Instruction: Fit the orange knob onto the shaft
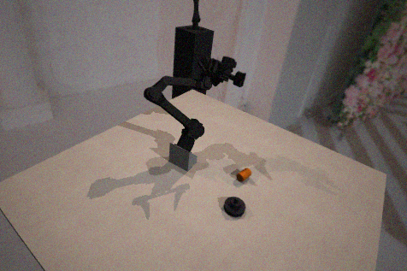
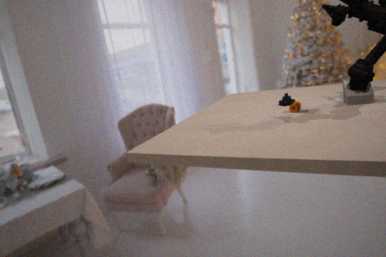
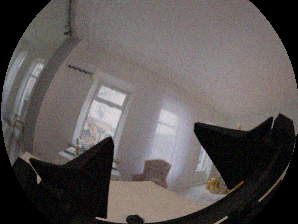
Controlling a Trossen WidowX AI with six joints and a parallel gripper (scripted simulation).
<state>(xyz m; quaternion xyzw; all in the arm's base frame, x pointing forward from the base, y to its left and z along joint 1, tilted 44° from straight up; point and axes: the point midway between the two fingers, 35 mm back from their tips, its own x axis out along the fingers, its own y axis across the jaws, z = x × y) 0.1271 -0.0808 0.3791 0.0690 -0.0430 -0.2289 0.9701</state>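
Right now the orange knob is 43 cm below my gripper tip, 17 cm ahead of it and 6 cm to the right of it. The rest, counted from my gripper tip: dark round pedestal: 42 cm below, 24 cm ahead, 22 cm to the right.
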